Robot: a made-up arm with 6 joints. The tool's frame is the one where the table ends.
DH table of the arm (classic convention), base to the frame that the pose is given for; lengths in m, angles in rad. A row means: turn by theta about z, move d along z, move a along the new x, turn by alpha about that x. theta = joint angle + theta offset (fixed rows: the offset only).
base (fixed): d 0.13, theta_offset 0, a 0, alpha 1.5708
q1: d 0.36, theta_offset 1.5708, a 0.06, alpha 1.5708
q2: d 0.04, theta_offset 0, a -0.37, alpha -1.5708
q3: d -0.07, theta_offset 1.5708, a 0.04, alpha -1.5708
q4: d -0.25, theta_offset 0, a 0.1, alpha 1.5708
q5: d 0, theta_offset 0.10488, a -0.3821, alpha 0
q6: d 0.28, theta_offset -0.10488, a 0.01, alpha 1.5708
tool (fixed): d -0.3, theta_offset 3.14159, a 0, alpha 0
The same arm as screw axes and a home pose.
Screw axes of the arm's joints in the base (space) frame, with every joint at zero. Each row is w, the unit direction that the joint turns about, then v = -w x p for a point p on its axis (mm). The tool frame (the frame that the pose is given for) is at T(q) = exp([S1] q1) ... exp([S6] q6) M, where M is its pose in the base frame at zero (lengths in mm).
S1: w 0 -1 0 v 130 0 0
S2: w 1 0 0 v 0 190 360
S3: w 0 -1 0 v -180 0 -40
S4: w 0 0 -1 v 290 0 0
S5: w 0 -1 0 v 70 0 100
S6: w 0 -1 0 v 110 0 -280
M =
1 0.000003 -0.000007 270
-0.000003 1 0 -570
0.000007 0 1 -190
0 0 0 1

